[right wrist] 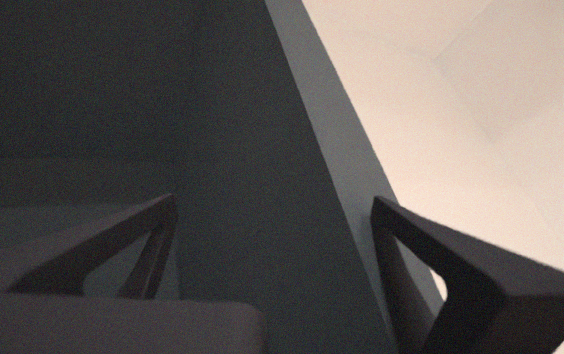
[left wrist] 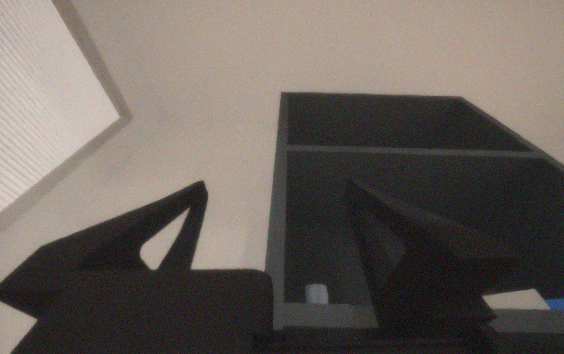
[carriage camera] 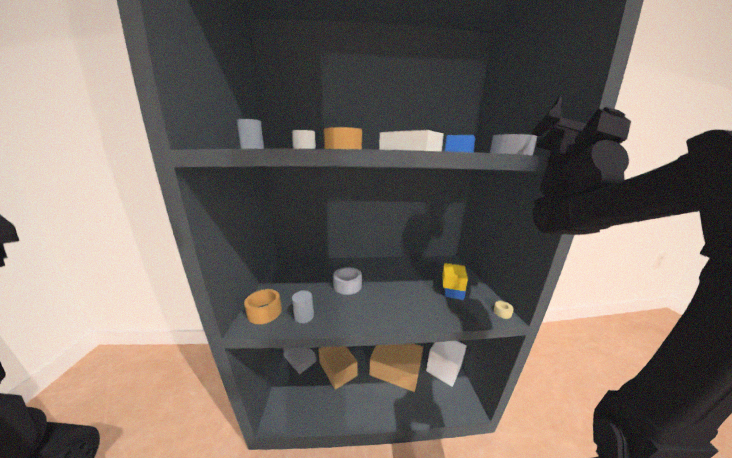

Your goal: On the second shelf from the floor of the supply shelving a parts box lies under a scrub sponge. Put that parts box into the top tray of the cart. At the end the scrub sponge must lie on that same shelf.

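Places are measured from the left arm's base along level axes (x ahead, y left, z up), in millimetres.
Pixels of known places: left gripper, fingertip midpoint: (left wrist: 276, 186); right gripper, fingertip midpoint: (right wrist: 273, 206) (carriage camera: 582, 104).
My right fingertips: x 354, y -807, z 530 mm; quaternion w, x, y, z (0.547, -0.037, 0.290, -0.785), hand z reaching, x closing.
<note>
For each thing: its top centre in the pictures, then the offset to it from my right fingertips. Level surfaces: height alone.
- yellow scrub sponge, top centre: (carriage camera: 455, 270) dx +163, dy +130, dz -477 mm
- blue parts box, top centre: (carriage camera: 455, 281) dx +169, dy +119, dz -522 mm
- second shelf, surface height: dz -562 mm
- orange ring, top centre: (carriage camera: 262, 298) dx +73, dy +736, dz -512 mm
- grey cylinder, top centre: (carriage camera: 301, 296) dx +57, dy +615, dz -492 mm
- grey ring, top centre: (carriage camera: 347, 274) dx +209, dy +494, dz -514 mm
- small yellow ring, top centre: (carriage camera: 504, 306) dx +48, dy +15, dz -537 mm
- blue box, top centre: (carriage camera: 461, 136) (left wrist: 543, 303) dx +120, dy +196, dz -64 mm
The yellow scrub sponge (carriage camera: 454, 274) lies on top of the blue parts box (carriage camera: 455, 294), toward the right of the second shelf (carriage camera: 377, 315) of the dark supply shelving (carriage camera: 194, 270). My right gripper (carriage camera: 578, 119) (right wrist: 273, 206) is open and empty; it is in front of the shelving's right side, above and to the right of the sponge, around the level of the shelf above. My left gripper (left wrist: 276, 186) is open and empty, outside the shelving's left side. Parts of the left arm show at the carriage view's left edge. The cart does not show.
The second shelf also holds an orange ring (carriage camera: 262, 306), a grey cylinder (carriage camera: 302, 306), a grey ring (carriage camera: 347, 281) and a small yellow ring (carriage camera: 503, 309). Several items, including a blue box (carriage camera: 459, 143), stand on the shelf above. Boxes, one white (carriage camera: 446, 360), are below.
</note>
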